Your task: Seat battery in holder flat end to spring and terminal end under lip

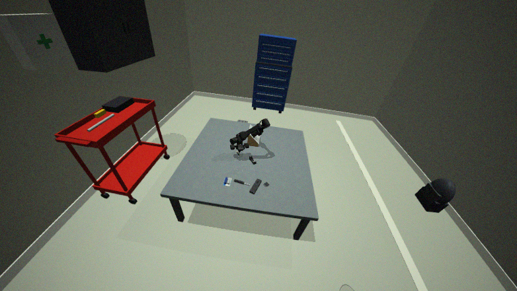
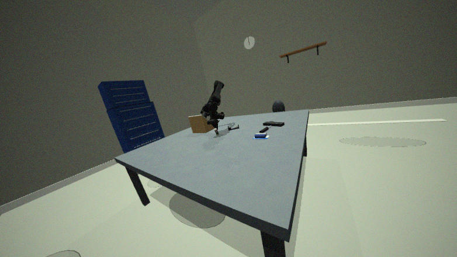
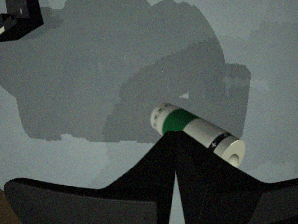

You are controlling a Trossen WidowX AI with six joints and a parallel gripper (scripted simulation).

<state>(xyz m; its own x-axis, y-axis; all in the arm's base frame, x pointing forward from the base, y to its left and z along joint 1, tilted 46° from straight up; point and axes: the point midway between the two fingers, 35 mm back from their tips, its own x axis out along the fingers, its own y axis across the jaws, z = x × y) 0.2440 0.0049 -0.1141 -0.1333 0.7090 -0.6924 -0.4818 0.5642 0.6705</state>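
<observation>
My gripper tip is 10 mm to the left of the battery and 10 mm above it. From my gripper tip the other things lie so: dark screwdriver 350 mm ahead, 150 mm to the left, 30 mm below; dark battery door 300 mm ahead, 350 mm to the left, 40 mm below; white blister card 370 mm ahead, 10 mm to the left, 30 mm below.
</observation>
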